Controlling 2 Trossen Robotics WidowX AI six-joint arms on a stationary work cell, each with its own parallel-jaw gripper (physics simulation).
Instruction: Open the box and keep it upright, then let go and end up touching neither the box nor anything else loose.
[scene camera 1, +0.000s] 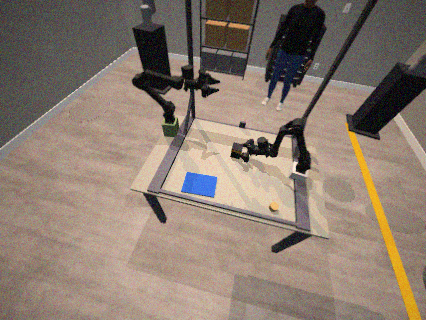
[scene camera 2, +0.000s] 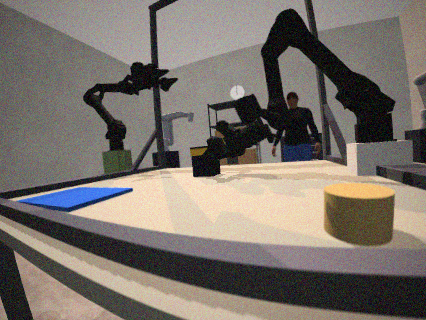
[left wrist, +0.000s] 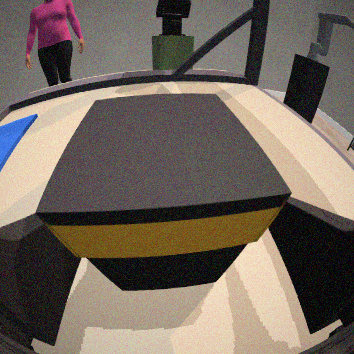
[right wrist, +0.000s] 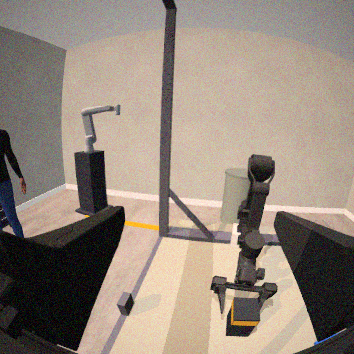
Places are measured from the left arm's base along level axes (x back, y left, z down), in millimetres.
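Where they show: left gripper, fingertip midpoint: (scene camera 1: 237, 149) (scene camera 2: 207, 158) (left wrist: 181, 198) (right wrist: 238, 315); right gripper, fingertip midpoint: (scene camera 1: 219, 85) (scene camera 2: 173, 74) (right wrist: 203, 217); left arm's base at its link origin: (scene camera 1: 300, 169) (scene camera 2: 374, 142); right arm's base at its link origin: (scene camera 1: 169, 120) (left wrist: 171, 34).
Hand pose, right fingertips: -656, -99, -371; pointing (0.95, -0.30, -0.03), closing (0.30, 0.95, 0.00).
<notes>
Each offset is from my right fingertips to the top centre of the thing, as dx, dy, dz.
The box {+208, +110, +345} (scene camera 1: 236, 150) (scene camera 2: 206, 166) (left wrist: 165, 155) (right wrist: 245, 311) is black with a yellow band under a dark grey lid. It stands upright on the table and its lid looks closed. My left gripper (scene camera 1: 241, 152) (right wrist: 238, 315) is open, with one finger on each side of the box. In the left wrist view the box partly hides the fingertips, and whether they touch it cannot be told. My right gripper (scene camera 1: 218, 86) (scene camera 2: 172, 78) (right wrist: 203, 217) is open and empty, high up and well away from the box.
A flat blue square (scene camera 1: 199, 184) (scene camera 2: 77, 198) (left wrist: 15, 136) lies on the table, left of the box in the left wrist view. A short yellow cylinder {+544, +414, +403} (scene camera 1: 274, 206) (scene camera 2: 359, 215) stands near the front edge. A small dark block {+164, -202, +381} (scene camera 1: 242, 124) (right wrist: 125, 303) is at the table's far edge.
</notes>
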